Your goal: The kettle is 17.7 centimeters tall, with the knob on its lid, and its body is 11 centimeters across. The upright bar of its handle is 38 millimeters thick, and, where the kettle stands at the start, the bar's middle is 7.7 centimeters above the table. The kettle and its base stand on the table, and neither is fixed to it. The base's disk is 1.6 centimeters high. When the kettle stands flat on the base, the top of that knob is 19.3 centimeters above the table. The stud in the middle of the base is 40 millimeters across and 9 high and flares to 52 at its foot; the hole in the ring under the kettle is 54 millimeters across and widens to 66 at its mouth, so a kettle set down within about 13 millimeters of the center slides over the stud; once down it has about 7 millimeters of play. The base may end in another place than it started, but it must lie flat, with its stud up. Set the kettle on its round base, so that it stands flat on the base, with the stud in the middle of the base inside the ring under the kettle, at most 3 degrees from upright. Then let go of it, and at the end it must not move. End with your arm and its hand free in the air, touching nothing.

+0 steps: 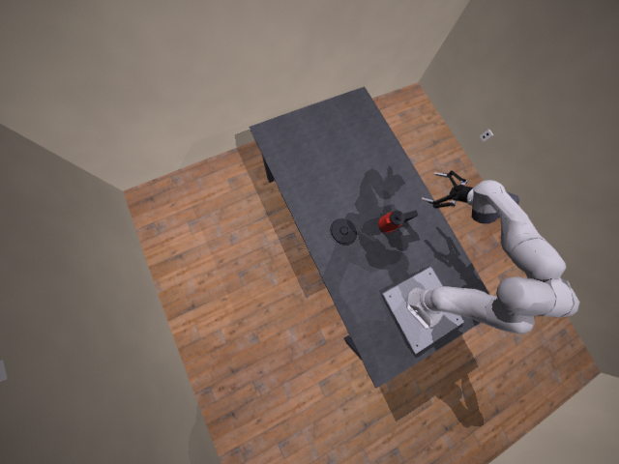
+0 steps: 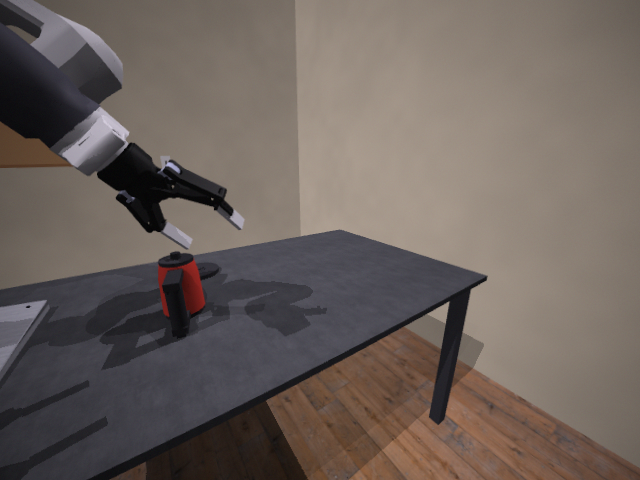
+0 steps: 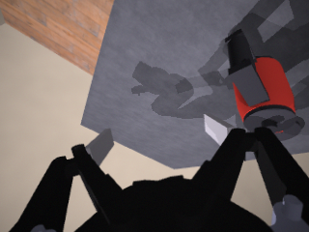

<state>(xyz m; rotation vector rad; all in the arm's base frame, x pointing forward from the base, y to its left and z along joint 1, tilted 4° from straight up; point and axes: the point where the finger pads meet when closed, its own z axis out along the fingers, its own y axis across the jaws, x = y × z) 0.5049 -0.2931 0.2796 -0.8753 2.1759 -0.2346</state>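
The kettle lies 60 mm behind my hand, 170 mm to the left of it and 180 mm below it. Round my hand: round dark base 50 mm ahead, 460 mm to the left, 250 mm below.
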